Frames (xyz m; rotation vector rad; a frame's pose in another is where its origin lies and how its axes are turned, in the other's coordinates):
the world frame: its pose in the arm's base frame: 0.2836 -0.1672 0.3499 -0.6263 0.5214 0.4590
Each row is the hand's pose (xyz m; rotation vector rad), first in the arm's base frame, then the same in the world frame.
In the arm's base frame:
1: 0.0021 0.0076 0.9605 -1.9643 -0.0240 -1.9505
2: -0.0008 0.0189 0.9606 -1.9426 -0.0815 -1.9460
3: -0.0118 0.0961 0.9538 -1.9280 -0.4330 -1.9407
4: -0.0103 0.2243 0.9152 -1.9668 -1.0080 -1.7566
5: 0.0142 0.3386 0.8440 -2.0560 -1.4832 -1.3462
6: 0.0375 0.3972 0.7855 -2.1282 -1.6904 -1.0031
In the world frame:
1: -0.5314 0.0186 0.4471 -1.0900 0.8543 -2.3135
2: -0.5309 0.0282 0.4536 -1.0827 0.7959 -2.3358
3: -0.5167 0.0927 0.4957 -1.1745 0.4960 -2.4686
4: -0.4619 0.2007 0.5528 -1.4273 -0.0493 -2.5143
5: -0.3736 0.3001 0.5856 -1.7382 -0.5715 -2.2940
6: -0.3073 0.3545 0.5906 -1.9302 -0.8317 -2.0362

